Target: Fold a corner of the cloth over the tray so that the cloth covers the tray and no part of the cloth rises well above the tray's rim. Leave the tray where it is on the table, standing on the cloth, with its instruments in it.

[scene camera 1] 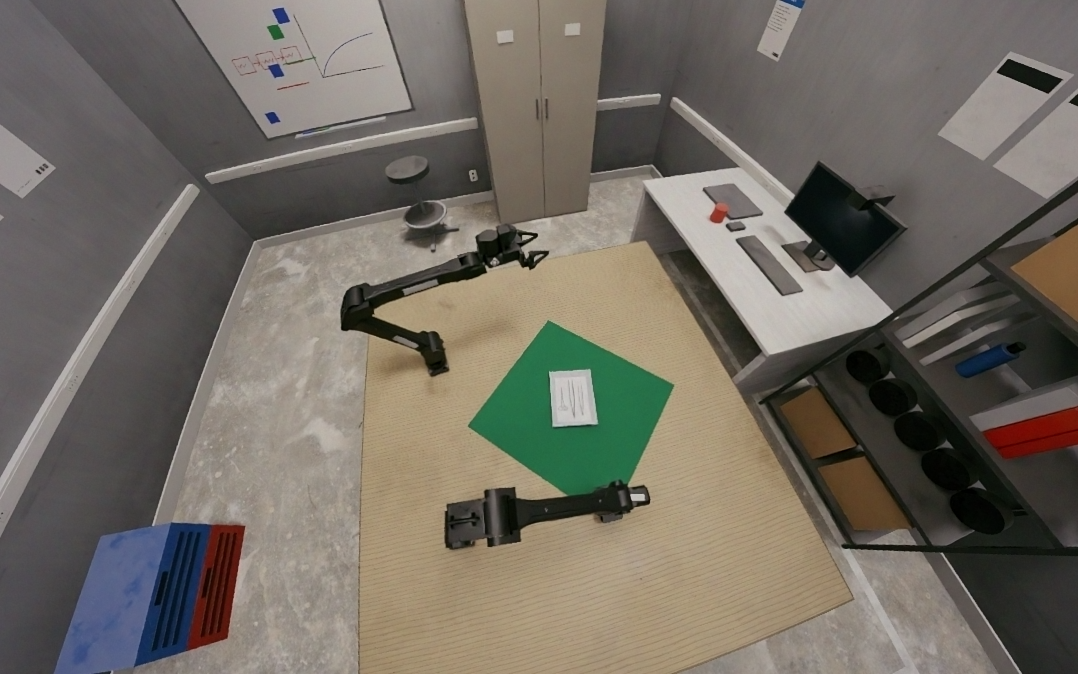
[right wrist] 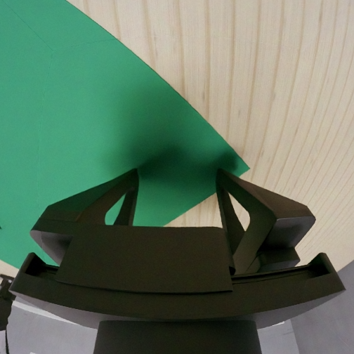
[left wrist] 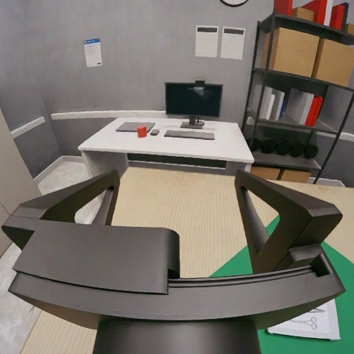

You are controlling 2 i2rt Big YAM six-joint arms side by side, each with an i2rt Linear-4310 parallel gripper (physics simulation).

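A green cloth [scene camera 1: 516, 413] [left wrist: 235, 267] [right wrist: 85, 100] lies flat on the table [scene camera 1: 429, 604] [left wrist: 170, 210] [right wrist: 290, 90]. A white tray [scene camera 1: 572, 425] [left wrist: 327, 336] stands on the cloth's middle with thin instruments in it. My right gripper [right wrist: 176, 174] is partly open above the cloth's near corner, which shows between and just beyond its fingertips, flat and with finger shadows on it. In scene camera 1 the right arm hides its fingers and that corner. My left gripper [scene camera 1: 542, 244] [left wrist: 176, 175] is wide open and empty, raised near the table's far edge, away from the cloth.
A white desk [scene camera 1: 691, 246] [left wrist: 175, 147] with a monitor [scene camera 1: 842, 218] [left wrist: 194, 100] and a red cup [scene camera 1: 718, 212] [left wrist: 142, 131] stands beyond the table's right side. A shelf rack [left wrist: 256, 75] stands to the right. A stool [scene camera 1: 407, 168] is behind the left arm.
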